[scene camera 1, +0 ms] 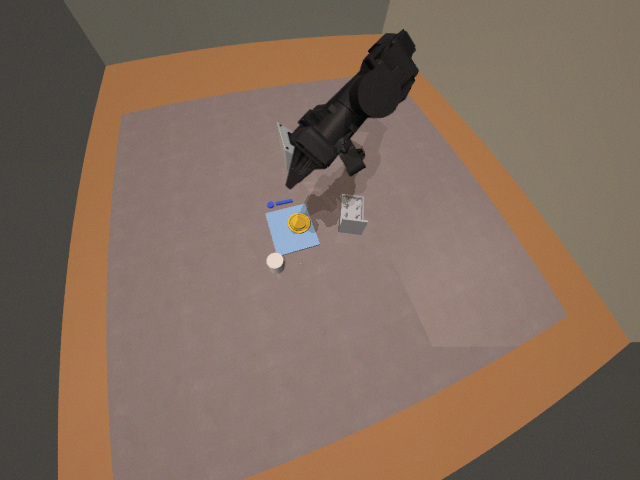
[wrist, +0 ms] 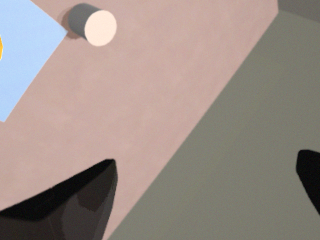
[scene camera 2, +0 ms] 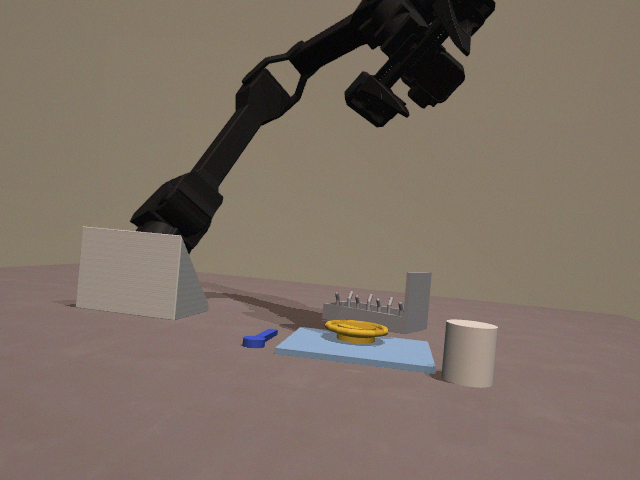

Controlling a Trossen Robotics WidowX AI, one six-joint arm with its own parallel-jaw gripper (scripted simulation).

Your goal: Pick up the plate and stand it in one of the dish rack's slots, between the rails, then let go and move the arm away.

Path:
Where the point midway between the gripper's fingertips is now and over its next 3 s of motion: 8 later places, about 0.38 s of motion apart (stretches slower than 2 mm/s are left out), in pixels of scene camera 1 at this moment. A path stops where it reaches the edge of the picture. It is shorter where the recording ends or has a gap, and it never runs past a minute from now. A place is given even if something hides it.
The gripper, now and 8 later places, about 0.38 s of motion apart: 292, 184; 292, 189; 296, 189; 300, 193; 298, 210; 298, 215; 298, 219; 298, 222; 299, 224

